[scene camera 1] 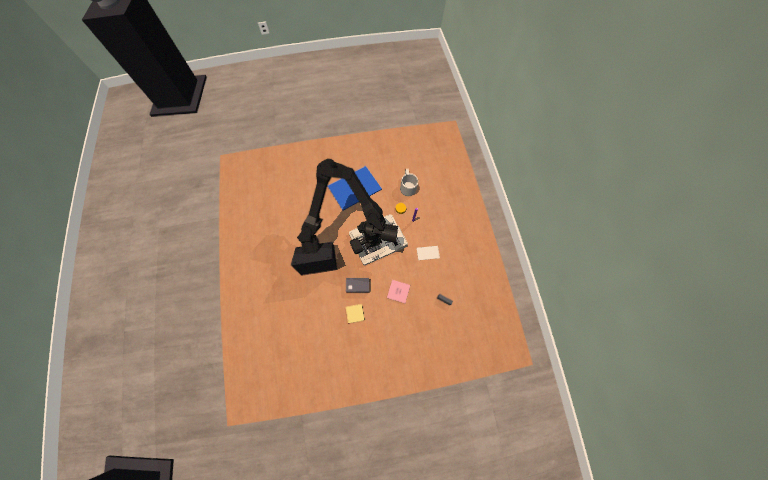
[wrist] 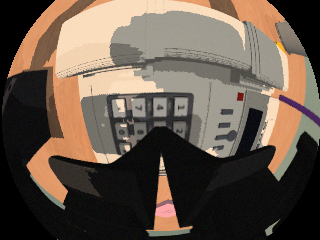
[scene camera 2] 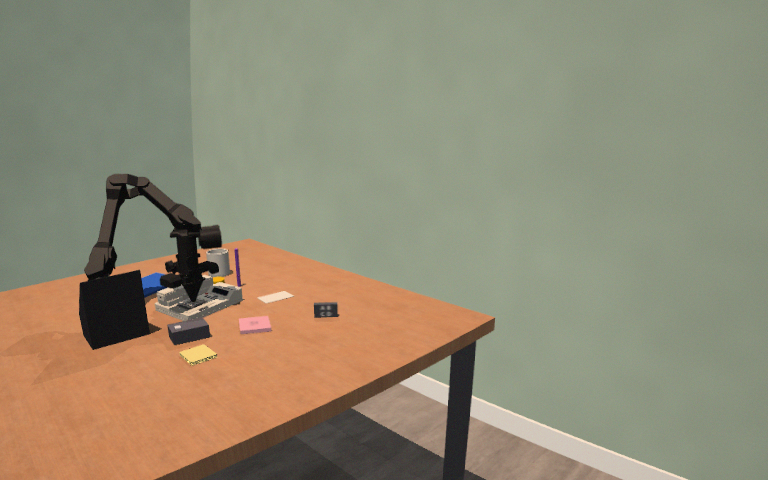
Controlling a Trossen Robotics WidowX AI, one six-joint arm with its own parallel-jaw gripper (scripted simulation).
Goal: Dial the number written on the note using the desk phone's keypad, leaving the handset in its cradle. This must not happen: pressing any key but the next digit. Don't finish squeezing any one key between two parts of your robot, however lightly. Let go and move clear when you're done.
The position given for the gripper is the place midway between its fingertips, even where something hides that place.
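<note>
Gripper [scene camera 2: 193, 301] visible, also in the wrist view [wrist: 160, 131]. Handset [wrist: 88, 44] visible. Blue book [scene camera 1: 340, 189] visible, out of frame in the wrist view. Grey desk phone [scene camera 2: 218, 296] visible, also in the wrist view [wrist: 228, 118].
</note>
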